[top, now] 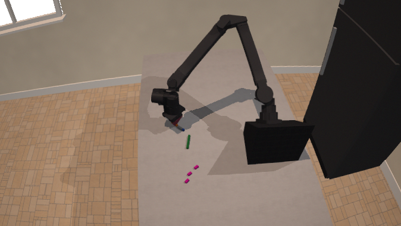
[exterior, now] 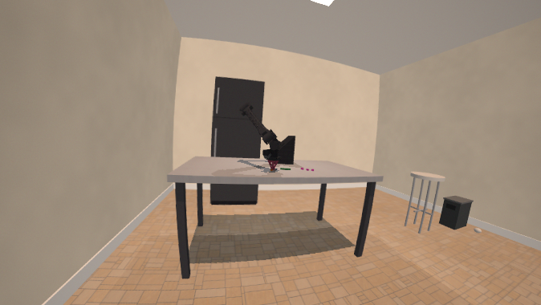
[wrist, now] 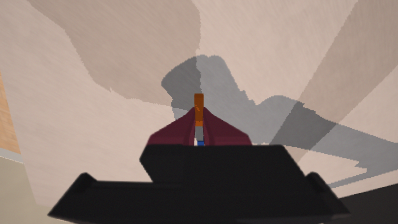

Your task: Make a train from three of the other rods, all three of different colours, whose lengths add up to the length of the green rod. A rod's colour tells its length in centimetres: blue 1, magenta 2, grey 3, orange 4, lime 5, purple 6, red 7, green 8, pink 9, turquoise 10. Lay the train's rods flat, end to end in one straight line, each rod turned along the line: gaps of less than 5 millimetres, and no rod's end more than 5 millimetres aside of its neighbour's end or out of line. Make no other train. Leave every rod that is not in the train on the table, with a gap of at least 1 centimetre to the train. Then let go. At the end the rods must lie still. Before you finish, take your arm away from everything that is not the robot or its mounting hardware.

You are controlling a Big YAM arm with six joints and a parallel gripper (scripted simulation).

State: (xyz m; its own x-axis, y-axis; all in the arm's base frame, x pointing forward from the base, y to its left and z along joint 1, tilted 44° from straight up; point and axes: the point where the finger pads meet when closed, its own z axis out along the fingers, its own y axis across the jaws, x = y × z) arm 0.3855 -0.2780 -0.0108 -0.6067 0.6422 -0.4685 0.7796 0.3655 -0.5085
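Right now the orange rod is right at my hand. From my hand the other things lie so: blue rod (40 mm behind, 40 mm to the left, 10 mm below); then green rod (50 mm behind, 120 mm to the left, 10 mm below); then grey rod (20 mm behind, 30 mm to the left, 10 mm below).
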